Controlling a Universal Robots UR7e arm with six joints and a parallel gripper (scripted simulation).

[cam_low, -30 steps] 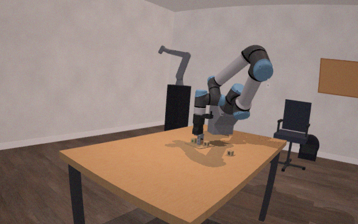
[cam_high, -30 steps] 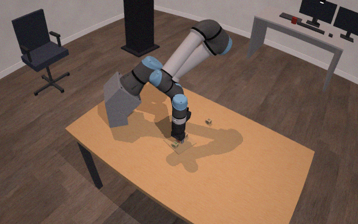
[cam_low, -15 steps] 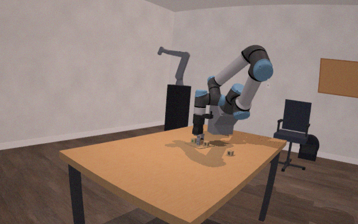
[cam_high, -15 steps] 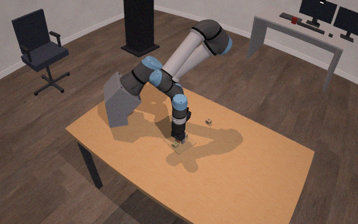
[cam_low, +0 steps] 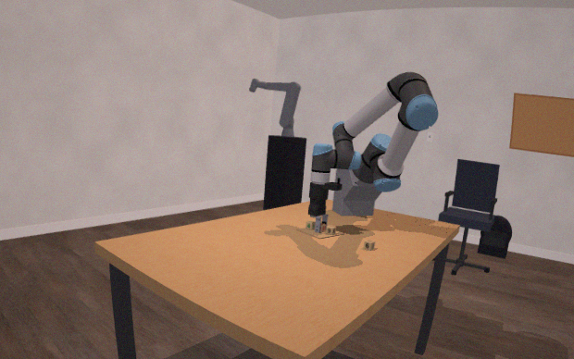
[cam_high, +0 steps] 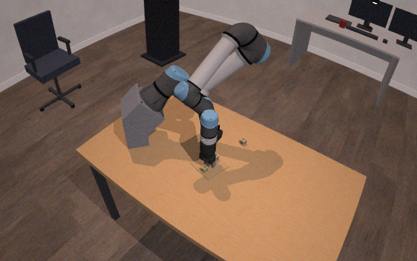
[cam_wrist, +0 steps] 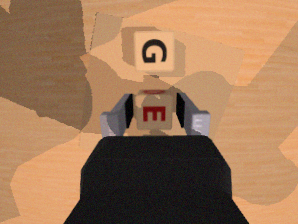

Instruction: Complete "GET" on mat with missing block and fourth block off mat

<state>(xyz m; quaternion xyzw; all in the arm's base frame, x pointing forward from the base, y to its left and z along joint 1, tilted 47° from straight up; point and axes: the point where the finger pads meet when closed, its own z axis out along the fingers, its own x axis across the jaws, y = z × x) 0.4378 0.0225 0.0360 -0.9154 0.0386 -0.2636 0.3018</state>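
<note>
My gripper is now 2 cm above the thin tan mat. Round my hand: block (3 cm ahead, 25 cm to the left, 1 cm below).
</note>
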